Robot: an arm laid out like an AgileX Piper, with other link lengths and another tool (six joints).
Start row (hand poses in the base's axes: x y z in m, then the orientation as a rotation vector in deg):
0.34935, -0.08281, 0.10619, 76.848, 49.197, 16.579
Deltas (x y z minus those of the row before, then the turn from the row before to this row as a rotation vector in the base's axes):
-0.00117, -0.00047, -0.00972, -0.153, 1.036, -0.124
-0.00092, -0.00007, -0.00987, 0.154, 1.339, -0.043
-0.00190, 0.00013, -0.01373, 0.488, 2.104, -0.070
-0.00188, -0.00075, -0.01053, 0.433, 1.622, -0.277
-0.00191, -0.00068, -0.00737, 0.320, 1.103, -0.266
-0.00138, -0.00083, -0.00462, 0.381, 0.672, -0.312
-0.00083, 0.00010, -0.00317, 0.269, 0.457, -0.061
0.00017, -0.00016, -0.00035, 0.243, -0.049, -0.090
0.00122, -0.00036, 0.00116, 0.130, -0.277, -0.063
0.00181, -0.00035, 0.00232, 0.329, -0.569, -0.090
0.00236, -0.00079, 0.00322, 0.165, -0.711, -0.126
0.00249, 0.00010, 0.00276, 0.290, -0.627, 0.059
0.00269, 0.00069, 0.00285, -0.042, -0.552, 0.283
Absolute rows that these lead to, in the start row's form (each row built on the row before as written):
0.34818, -0.08328, 0.09647, 77.007, 49.983, 15.738
0.34726, -0.08335, 0.08660, 77.485, 51.067, 14.902
0.34536, -0.08322, 0.07287, 78.454, 52.762, 13.694
0.34348, -0.08397, 0.06234, 79.342, 53.910, 12.611
0.34157, -0.08465, 0.05497, 80.000, 54.635, 11.823
0.34019, -0.08548, 0.05035, 80.637, 54.971, 11.322
0.33936, -0.08538, 0.04718, 81.010, 55.308, 11.098
0.33953, -0.08554, 0.04683, 81.263, 55.208, 11.188
0.34075, -0.08590, 0.04799, 81.350, 54.938, 11.399
0.34256, -0.08625, 0.05031, 81.567, 54.412, 11.892
0.34492, -0.08704, 0.05353, 81.615, 53.740, 12.374
0.34741, -0.08694, 0.05629, 81.713, 53.272, 12.997
0.35010, -0.08625, 0.05914, 81.423, 53.028, 13.570

